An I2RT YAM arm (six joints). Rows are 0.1 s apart.
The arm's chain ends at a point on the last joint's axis. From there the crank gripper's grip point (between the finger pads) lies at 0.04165 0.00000 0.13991 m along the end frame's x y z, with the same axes.
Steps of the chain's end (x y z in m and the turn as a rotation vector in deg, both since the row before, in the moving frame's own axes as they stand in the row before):
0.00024 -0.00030 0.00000 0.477 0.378 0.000
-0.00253 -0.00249 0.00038 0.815 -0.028 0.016
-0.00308 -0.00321 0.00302 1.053 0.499 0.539
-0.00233 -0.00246 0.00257 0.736 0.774 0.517
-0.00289 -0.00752 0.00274 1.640 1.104 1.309
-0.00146 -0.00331 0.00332 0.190 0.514 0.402
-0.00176 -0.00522 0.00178 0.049 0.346 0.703
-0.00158 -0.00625 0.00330 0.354 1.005 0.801
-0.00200 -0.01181 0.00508 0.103 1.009 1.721
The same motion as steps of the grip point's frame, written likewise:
0.00116 -0.00146 -0.00028 0.477 0.378 0.000
-0.00260 -0.00447 0.00039 0.815 -0.028 0.016
-0.00185 -0.00538 0.00263 1.053 0.499 0.539
-0.00044 -0.00387 0.00199 0.736 0.774 0.517
-0.00017 -0.01053 0.00187 1.640 1.104 1.309
-0.00021 -0.00348 0.00294 0.190 0.514 0.402
-0.00092 -0.00482 0.00153 0.049 0.346 0.703
0.00087 -0.00651 0.00255 0.354 1.005 0.801
0.00044 -0.01077 0.00433 0.103 1.009 1.721

